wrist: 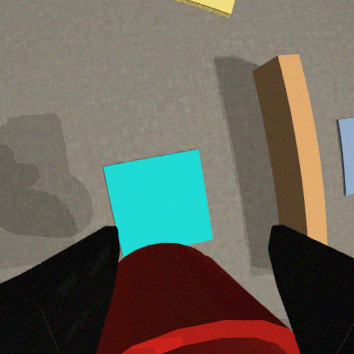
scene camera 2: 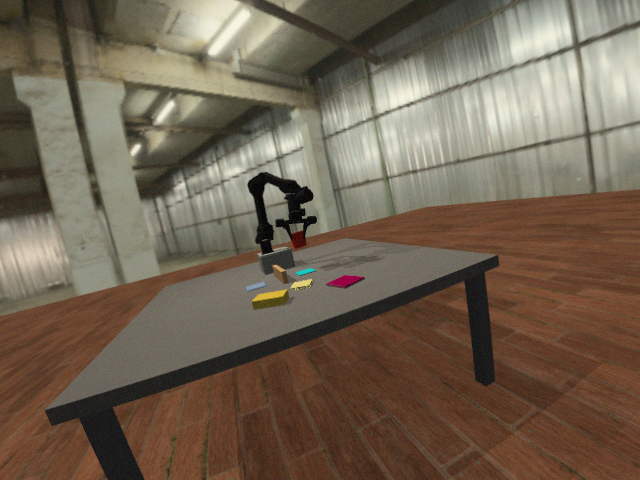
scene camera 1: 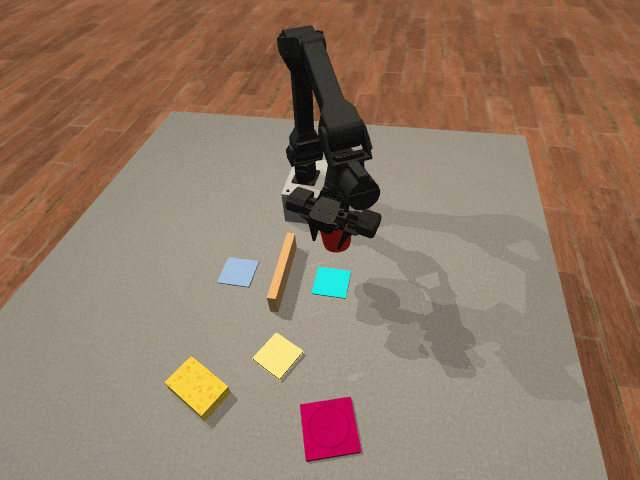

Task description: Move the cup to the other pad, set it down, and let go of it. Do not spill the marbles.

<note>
My gripper [scene camera 1: 326,244] grips a red cup [wrist: 166,290]. Also in view: a wooden bar [wrist: 283,98].
My gripper also shows in the wrist view [wrist: 195,238].
</note>
